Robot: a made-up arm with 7 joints. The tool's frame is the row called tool.
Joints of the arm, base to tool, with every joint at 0 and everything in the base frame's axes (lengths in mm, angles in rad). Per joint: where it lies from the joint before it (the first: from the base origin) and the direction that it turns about. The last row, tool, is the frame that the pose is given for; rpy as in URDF.
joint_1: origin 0 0 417 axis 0 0 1
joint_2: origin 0 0 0 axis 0 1 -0.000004
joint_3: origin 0 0 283 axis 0 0 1
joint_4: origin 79 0 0 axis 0 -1 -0.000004
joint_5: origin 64 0 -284 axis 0 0.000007 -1
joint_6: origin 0 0 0 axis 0 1 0.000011
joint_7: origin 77 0 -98 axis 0 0.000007 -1
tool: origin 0 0 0 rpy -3.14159 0 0
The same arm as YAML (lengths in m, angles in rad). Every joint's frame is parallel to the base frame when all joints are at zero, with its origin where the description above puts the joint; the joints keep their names.
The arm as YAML. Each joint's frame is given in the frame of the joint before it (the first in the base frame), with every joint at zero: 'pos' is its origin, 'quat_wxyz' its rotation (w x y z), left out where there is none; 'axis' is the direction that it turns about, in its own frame. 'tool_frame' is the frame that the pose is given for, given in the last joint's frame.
length_unit: m
angle_unit: rad
joints:
  - joint: joint_1
    pos: [0.0, 0.0, 0.417]
    axis: "+z"
  - joint: joint_2
    pos: [0.0, 0.0, 0.0]
    axis: "+y"
  - joint: joint_3
    pos: [0.0, 0.0, 0.283]
    axis: "+z"
  - joint: joint_4
    pos: [0.079, 0.0, 0.0]
    axis: "-y"
  - joint: joint_5
    pos: [0.064, 0.0, -0.284]
    axis: "-z"
  - joint: joint_6
    pos: [0.0, 0.0, 0.0]
    axis: "+y"
  - joint: joint_7
    pos: [0.077, 0.0, -0.098]
    axis: "-z"
tool_frame:
  pos: [0.0, 0.0, 0.0]
  quat_wxyz: [0.000001, -1.000004, 0.0, 0.0]

